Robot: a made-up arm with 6 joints. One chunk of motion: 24 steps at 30 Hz.
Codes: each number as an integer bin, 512 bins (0 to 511) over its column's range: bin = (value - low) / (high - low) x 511, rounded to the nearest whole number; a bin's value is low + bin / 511 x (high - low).
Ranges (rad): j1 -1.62..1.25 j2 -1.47..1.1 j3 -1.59..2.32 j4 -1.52..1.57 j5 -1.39..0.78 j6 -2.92..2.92
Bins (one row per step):
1: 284 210 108 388 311 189
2: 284 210 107 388 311 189
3: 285 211 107 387 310 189
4: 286 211 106 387 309 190
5: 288 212 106 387 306 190
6: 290 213 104 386 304 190
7: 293 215 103 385 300 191
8: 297 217 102 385 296 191
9: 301 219 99 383 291 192
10: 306 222 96 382 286 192
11: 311 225 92 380 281 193
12: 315 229 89 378 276 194
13: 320 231 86 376 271 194
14: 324 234 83 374 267 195
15: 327 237 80 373 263 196
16: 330 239 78 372 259 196
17: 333 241 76 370 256 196
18: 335 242 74 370 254 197
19: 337 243 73 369 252 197
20: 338 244 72 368 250 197
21: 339 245 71 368 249 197
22: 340 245 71 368 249 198
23: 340 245 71 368 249 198
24: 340 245 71 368 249 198
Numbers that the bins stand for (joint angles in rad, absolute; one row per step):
1: -0.0249 -0.4138 -0.7636 0.8262 -0.0693 -0.7600
2: -0.0249 -0.4138 -0.7713 0.8262 -0.0693 -0.7600
3: -0.0193 -0.4088 -0.7713 0.8202 -0.0736 -0.7600
4: -0.0137 -0.4088 -0.7789 0.8202 -0.0778 -0.7486
5: -0.0025 -0.4038 -0.7789 0.8202 -0.0905 -0.7486
6: 0.0088 -0.3987 -0.7942 0.8141 -0.0990 -0.7486
7: 0.0256 -0.3887 -0.8019 0.8081 -0.1160 -0.7371
8: 0.0481 -0.3786 -0.8095 0.8081 -0.1330 -0.7371
9: 0.0705 -0.3686 -0.8325 0.7960 -0.1542 -0.7257
10: 0.0986 -0.3535 -0.8554 0.7899 -0.1755 -0.7257
11: 0.1267 -0.3384 -0.8860 0.7778 -0.1967 -0.7143
12: 0.1492 -0.3183 -0.9090 0.7658 -0.2179 -0.7029
13: 0.1773 -0.3082 -0.9320 0.7537 -0.2392 -0.7029
14: 0.1997 -0.2931 -0.9549 0.7416 -0.2562 -0.6914
15: 0.2166 -0.2780 -0.9779 0.7355 -0.2732 -0.6800
16: 0.2334 -0.2680 -0.9932 0.7295 -0.2901 -0.6800
17: 0.2503 -0.2579 -1.0085 0.7174 -0.3029 -0.6800
18: 0.2615 -0.2529 -1.0238 0.7174 -0.3114 -0.6686
19: 0.2727 -0.2479 -1.0314 0.7113 -0.3199 -0.6686
20: 0.2784 -0.2428 -1.0391 0.7053 -0.3284 -0.6686
21: 0.2840 -0.2378 -1.0467 0.7053 -0.3326 -0.6686
22: 0.2896 -0.2378 -1.0467 0.7053 -0.3326 -0.6571
23: 0.2896 -0.2378 -1.0467 0.7053 -0.3326 -0.6571
24: 0.2896 -0.2378 -1.0467 0.7053 -0.3326 -0.6571

